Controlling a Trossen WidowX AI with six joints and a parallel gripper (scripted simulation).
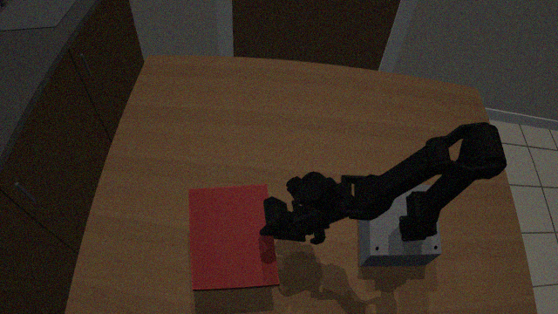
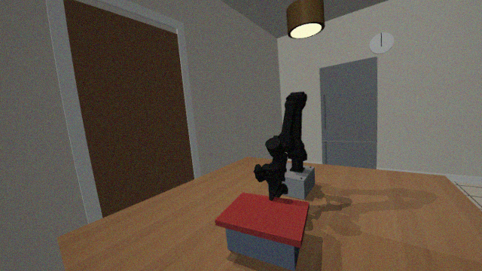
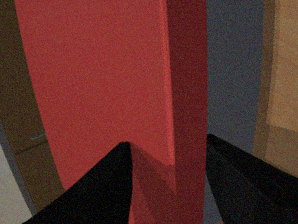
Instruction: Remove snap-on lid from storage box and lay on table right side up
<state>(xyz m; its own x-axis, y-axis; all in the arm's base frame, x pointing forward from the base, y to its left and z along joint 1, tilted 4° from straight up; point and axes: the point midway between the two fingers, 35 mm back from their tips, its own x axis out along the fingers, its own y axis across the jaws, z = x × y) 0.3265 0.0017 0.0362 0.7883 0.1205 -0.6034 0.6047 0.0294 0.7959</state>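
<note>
The red lid lies 80 mm ahead of my gripper tip, 10 mm to the left of it and 10 mm above it. From my gripper tip the other things lie so: blue-grey storage box: 80 mm ahead, 40 mm below, 10 mm to the left.
</note>
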